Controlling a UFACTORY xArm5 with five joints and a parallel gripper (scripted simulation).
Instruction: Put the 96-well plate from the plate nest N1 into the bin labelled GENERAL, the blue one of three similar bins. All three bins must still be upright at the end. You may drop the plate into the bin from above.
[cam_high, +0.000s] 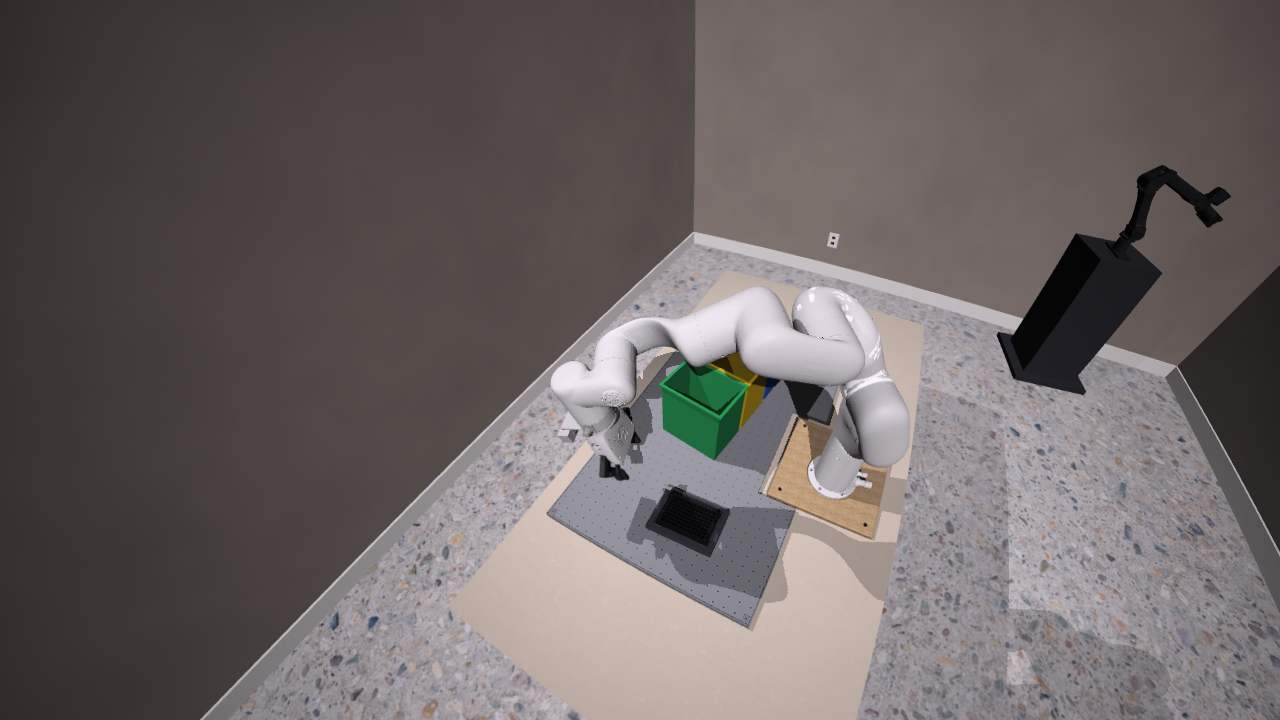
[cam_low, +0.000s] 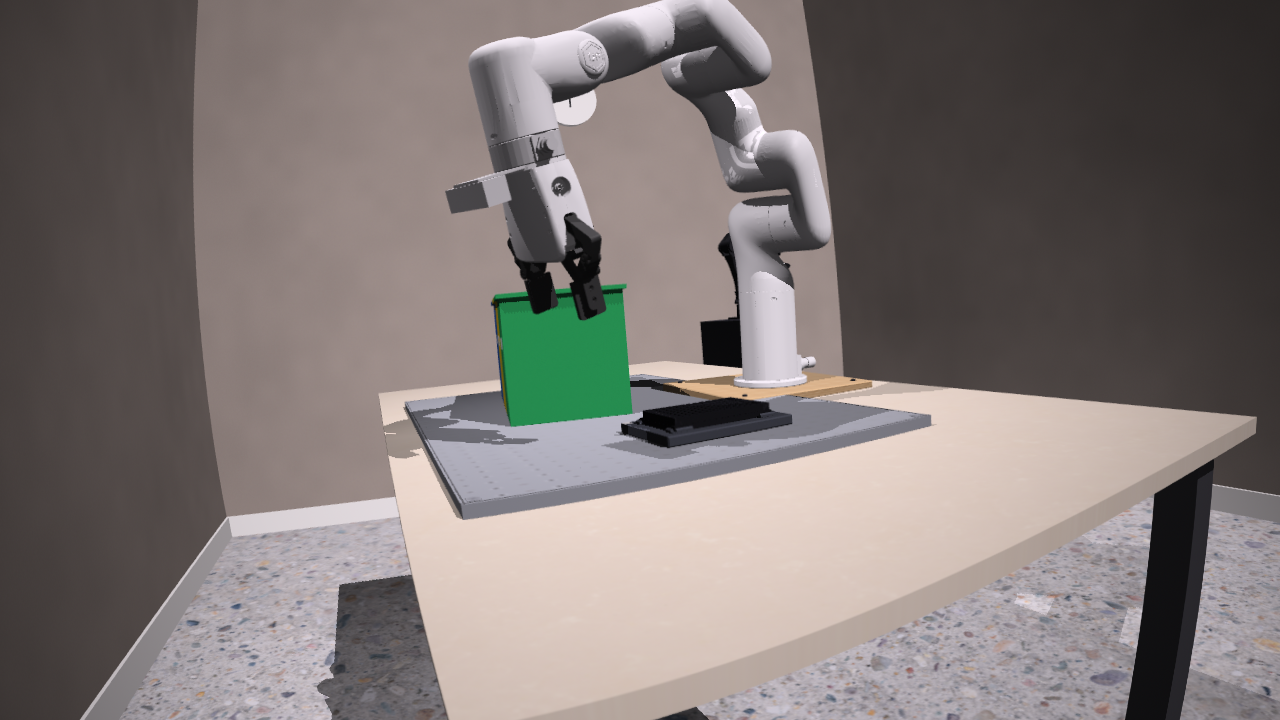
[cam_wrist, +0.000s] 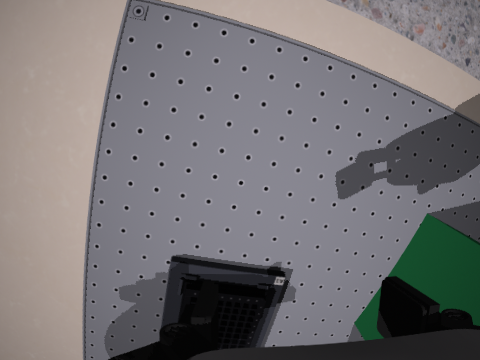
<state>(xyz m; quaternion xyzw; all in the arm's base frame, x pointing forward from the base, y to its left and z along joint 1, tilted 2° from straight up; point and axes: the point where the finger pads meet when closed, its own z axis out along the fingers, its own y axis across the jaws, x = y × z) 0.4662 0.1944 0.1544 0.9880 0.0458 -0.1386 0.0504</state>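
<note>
The black 96-well plate lies 150 mm behind my hand, 30 mm to the left of it and 140 mm below it. Round my hand: green bin (100 mm behind, 240 mm to the right, 70 mm below); then yellow bin (150 mm behind, 370 mm to the right, 70 mm below); then dark plate nest (150 mm behind, 30 mm to the left, 150 mm below).
</note>
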